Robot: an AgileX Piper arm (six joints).
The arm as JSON. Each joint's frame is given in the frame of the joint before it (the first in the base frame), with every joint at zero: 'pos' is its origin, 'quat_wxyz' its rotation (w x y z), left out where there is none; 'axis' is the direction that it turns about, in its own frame. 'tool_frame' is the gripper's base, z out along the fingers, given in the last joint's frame.
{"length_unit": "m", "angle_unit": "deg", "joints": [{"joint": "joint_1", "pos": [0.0, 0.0, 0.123], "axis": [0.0, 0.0, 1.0]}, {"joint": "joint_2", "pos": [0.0, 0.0, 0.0], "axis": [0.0, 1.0, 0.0]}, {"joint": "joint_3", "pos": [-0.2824, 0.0, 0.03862], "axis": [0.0, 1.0, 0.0]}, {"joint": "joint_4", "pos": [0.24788, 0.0, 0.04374], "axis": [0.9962, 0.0, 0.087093]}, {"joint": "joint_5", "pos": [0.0, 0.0, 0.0], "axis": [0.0, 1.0, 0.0]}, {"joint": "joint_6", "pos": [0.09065, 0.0, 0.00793], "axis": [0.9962, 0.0, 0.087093]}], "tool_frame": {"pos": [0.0, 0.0, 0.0], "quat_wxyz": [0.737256, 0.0, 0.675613, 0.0]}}
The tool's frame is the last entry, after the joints.
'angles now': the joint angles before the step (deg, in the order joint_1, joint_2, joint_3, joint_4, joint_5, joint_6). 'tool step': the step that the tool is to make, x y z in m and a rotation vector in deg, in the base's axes. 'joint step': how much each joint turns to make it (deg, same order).
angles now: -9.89, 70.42, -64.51, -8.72, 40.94, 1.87
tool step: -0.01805, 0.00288, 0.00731, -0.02, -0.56, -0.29
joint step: 0.00, -3.68, 1.17, 0.08, 1.98, -0.01
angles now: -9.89, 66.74, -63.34, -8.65, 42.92, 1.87
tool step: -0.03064, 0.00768, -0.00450, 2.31, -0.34, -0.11
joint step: 0.00, -6.50, 5.06, 2.32, 1.52, 0.01
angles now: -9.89, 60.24, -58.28, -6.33, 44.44, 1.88
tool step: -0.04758, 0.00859, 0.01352, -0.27, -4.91, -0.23
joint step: 0.00, -10.56, 3.21, 0.51, 2.48, 0.05
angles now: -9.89, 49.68, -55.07, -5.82, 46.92, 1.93
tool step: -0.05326, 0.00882, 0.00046, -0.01, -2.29, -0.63
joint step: 0.01, -11.41, 3.52, 0.09, 5.67, 0.19
